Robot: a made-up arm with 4 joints.
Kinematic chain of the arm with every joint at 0, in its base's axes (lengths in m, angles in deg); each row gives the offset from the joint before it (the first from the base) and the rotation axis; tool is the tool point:
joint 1: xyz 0 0 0.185 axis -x
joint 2: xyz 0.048 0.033 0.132 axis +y
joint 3: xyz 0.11 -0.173 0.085 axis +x
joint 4: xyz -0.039 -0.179 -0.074 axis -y
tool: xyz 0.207 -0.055 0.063
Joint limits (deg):
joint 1: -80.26..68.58
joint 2: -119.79..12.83
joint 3: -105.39..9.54
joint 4: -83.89..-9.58
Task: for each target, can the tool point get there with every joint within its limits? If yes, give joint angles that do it. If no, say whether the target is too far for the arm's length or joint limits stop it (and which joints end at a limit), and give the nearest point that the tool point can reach.
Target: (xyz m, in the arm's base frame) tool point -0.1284 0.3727 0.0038
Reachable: no: joint limits stop it (at a limit: joint 1, joint 2, joint 3, joint 4) | nearest point 0.1502 0.0633 -0.1561 | short by 0.446 m
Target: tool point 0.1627 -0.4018 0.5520
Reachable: yes | joints 7.12 -73.93 -20.55 -68.00
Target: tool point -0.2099 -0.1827 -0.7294
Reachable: no: too far | nearest point -0.1766 -0.2630 -0.2666 | short by 0.471 m
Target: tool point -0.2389 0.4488 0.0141
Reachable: no: joint limits stop it (at a limit: joint 1, joint 3, joint 4) | nearest point -0.2921 0.3247 0.4440 | short by 0.451 m
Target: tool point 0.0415 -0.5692 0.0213
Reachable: yes | joints -50.80 -68.09 -47.17 -74.08
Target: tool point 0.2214 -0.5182 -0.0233
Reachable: yes | joints -61.07 -30.35 -40.63 -45.41
